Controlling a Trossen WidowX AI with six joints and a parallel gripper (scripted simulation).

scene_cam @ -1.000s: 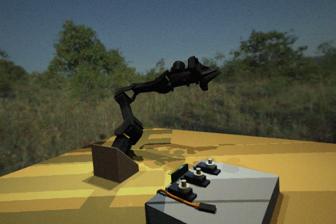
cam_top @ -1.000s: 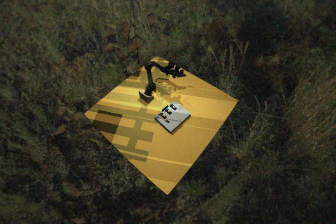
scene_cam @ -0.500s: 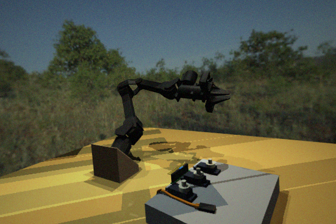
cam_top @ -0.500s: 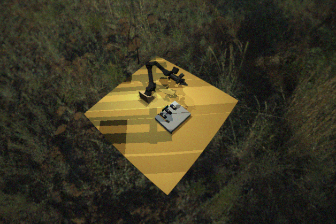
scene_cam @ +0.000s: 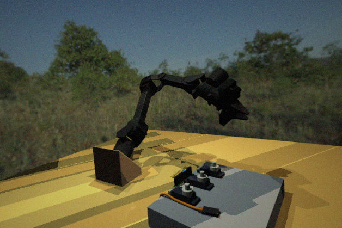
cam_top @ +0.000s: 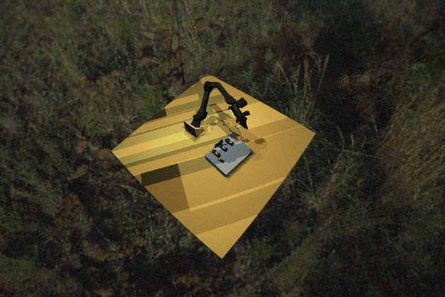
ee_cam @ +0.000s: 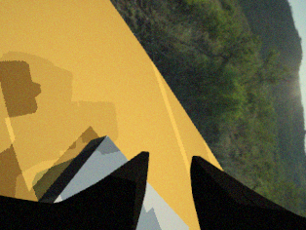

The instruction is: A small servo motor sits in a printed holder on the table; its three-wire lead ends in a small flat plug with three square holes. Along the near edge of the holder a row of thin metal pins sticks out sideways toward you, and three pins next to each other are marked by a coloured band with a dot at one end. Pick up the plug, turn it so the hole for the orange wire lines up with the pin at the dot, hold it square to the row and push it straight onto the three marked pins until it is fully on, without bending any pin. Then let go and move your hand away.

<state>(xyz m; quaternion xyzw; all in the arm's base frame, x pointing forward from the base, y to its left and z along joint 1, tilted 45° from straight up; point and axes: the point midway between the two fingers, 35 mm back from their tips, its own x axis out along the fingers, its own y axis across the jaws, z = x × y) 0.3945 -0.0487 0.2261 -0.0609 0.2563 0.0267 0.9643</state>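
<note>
The dark strip lies 17 cm behind my gripper tip, 15 cm below it and 14 cm to the right of it. The rest, counted from my gripper tip: servo 17 cm below, 15 cm to the right, 13 cm behind; grey printed holder 19 cm below, 18 cm to the right, 2 cm behind.
</note>
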